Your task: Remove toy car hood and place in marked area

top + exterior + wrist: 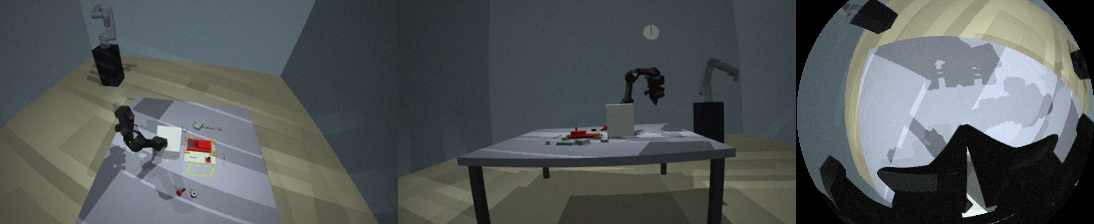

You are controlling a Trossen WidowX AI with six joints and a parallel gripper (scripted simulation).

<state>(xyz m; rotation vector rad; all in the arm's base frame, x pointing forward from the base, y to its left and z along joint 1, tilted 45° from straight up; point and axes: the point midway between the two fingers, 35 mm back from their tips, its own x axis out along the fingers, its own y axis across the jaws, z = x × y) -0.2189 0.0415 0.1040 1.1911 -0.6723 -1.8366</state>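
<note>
The hood is 550 mm ahead of my gripper tip, 150 mm below it and 130 mm to the left of it. Round my gripper tip: grey wheel 480 mm ahead, 260 mm to the right, 190 mm below; then thin rod 720 mm ahead, 190 mm below, 20 mm to the left.
</note>
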